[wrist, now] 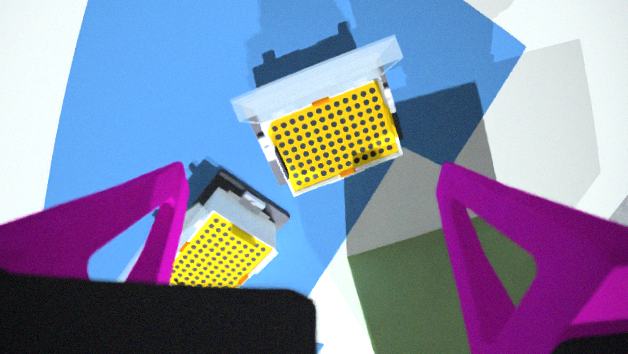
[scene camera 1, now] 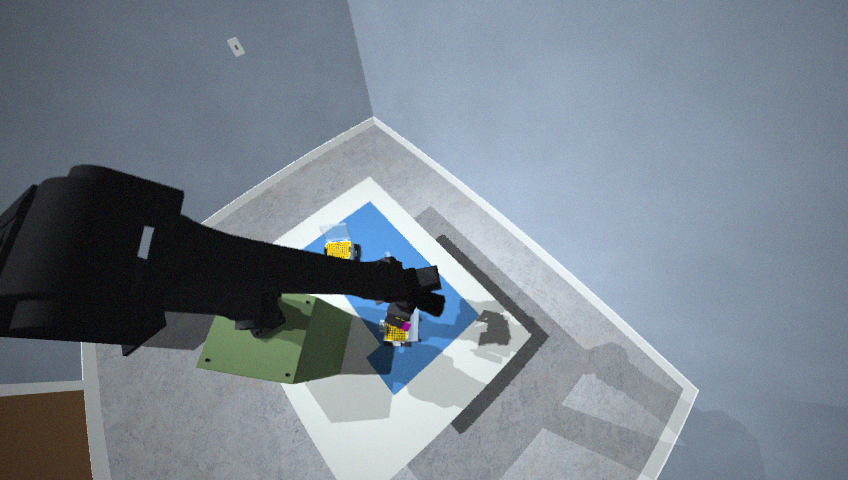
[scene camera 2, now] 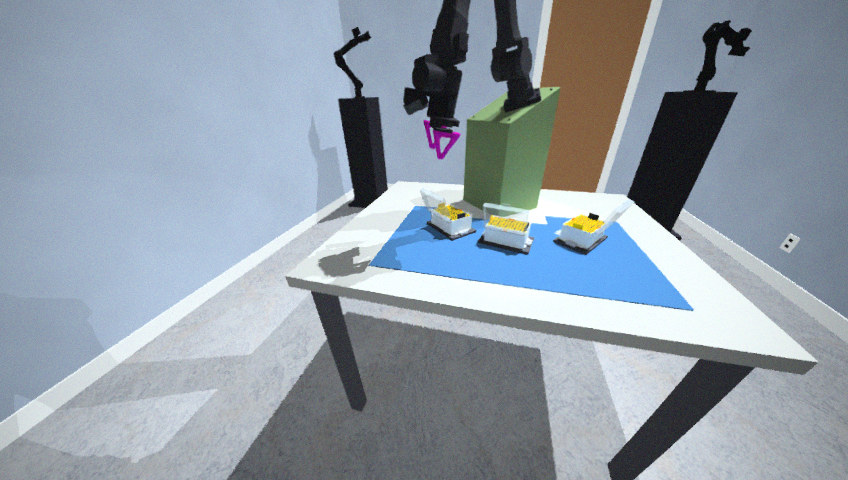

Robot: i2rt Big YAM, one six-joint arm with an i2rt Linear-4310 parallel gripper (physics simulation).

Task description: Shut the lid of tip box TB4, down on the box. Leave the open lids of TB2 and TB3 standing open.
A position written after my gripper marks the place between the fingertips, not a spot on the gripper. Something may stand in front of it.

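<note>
From scene camera 2 I can see my gripper [scene camera 2: 435, 153], and there's a blue mat [scene camera 2: 617, 269] along with a tip box TB3 [scene camera 2: 581, 241]. The wrist view gives me my gripper [wrist: 312, 176] as well, plus the mat [wrist: 144, 91]. And then scene camera 1 has the blue mat [scene camera 1: 396, 366] too.
</note>
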